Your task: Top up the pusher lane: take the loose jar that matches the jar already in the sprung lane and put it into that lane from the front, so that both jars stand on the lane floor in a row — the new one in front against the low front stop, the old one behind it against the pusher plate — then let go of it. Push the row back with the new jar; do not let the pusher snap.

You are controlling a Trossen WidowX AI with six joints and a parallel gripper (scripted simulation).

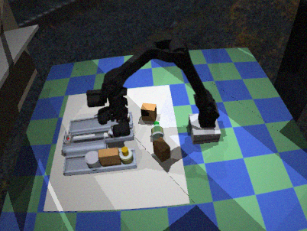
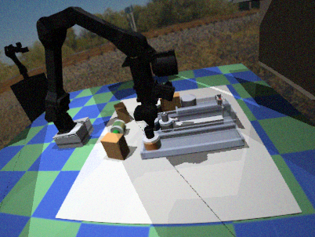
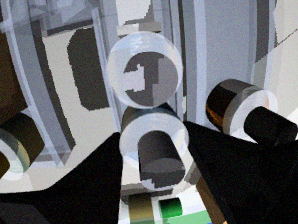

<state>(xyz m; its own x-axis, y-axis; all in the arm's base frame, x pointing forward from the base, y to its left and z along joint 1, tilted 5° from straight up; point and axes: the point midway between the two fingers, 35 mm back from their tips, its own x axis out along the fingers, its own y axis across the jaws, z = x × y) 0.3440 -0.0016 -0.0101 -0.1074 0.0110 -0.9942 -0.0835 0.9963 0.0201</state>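
Right now my gripper tip is 14 cm short of the grey rack, 3 cm to the right of it and 2 cm above it. Also, from my gripper tip: grey cylinder (14 cm to the left, 12 cm ahead, 1 cm below).
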